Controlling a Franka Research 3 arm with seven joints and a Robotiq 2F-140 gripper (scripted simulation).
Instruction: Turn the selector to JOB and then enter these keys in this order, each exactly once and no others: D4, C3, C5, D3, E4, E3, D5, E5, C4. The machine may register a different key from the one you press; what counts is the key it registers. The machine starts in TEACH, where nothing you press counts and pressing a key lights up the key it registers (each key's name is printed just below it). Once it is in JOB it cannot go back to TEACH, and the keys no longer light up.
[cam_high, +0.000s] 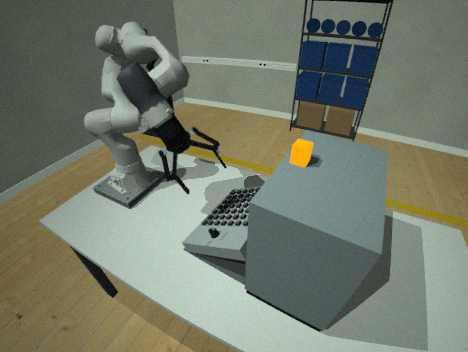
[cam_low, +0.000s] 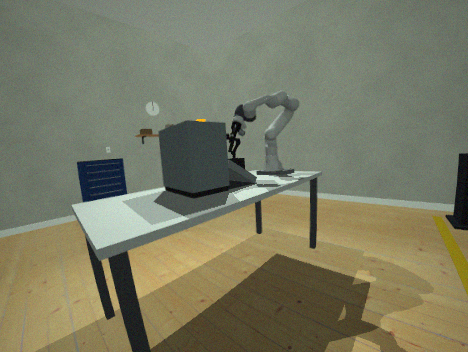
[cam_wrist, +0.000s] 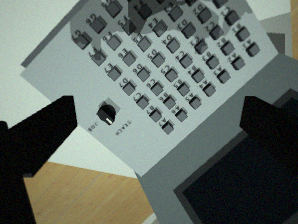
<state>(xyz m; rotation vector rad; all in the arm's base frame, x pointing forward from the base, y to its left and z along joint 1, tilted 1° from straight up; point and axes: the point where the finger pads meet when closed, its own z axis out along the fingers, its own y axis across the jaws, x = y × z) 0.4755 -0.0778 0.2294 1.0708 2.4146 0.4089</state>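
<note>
Now: the key 140 mm below my hand, 120 mm ahead of it and 70 mm to the left of it. The rest, counted from my hand: selector knob: 140 mm below, 90 mm to the right, 70 mm ahead.
</note>
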